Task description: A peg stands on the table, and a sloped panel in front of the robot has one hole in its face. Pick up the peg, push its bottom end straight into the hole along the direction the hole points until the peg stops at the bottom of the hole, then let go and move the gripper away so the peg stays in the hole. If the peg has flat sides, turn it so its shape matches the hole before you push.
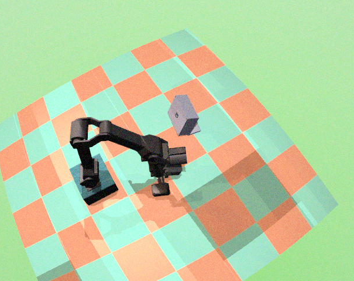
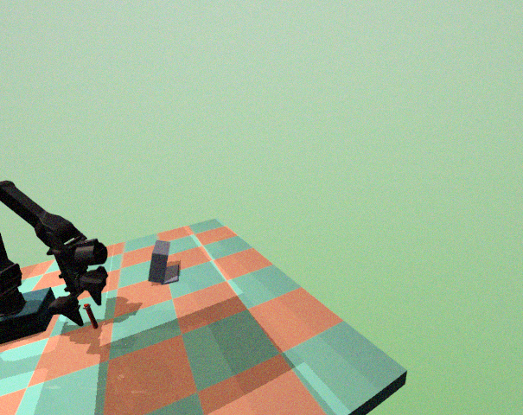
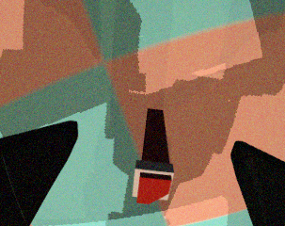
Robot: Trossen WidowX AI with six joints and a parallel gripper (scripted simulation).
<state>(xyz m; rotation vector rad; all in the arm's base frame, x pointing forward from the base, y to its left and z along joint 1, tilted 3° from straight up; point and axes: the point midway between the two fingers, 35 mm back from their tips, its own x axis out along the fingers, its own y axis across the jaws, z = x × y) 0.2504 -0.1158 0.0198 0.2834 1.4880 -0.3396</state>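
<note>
Right now my gripper tip is 10 mm below the red peg. Round my gripper tip: grey sloped panel (220 mm ahead, 200 mm to the left, 20 mm above).
</note>
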